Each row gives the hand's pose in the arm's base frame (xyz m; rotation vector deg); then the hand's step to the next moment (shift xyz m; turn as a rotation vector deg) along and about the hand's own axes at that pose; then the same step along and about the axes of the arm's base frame.
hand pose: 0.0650 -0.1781 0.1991 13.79 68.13 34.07
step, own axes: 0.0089 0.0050 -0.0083 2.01 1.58 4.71
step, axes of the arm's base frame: -0.0070 0.0080 -0.0078 4.34 3.02 0.89
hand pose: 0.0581 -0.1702 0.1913 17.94 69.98 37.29
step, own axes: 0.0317 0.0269 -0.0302 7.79 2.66 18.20
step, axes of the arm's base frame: -0.0300 0.0369 -0.0193 17.77 8.99 1.52
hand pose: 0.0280 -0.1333 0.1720 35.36 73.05 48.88
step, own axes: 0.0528 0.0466 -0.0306 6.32 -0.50 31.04
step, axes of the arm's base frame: -0.0357 0.0679 0.0015 30.85 6.76 2.44
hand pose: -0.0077 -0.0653 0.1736 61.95 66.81 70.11
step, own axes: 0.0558 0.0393 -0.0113 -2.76 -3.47 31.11
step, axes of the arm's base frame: -0.0160 0.0578 0.0345 31.33 -2.48 0.04
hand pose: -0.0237 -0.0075 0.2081 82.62 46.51 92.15
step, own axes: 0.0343 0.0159 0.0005 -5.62 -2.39 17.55
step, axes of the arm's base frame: -0.0025 0.0229 0.0300 17.81 -4.78 -2.25
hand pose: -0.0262 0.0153 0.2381 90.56 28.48 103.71
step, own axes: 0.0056 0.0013 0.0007 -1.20 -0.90 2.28
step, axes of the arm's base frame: 0.0002 0.0029 0.0050 2.47 -0.54 -1.03
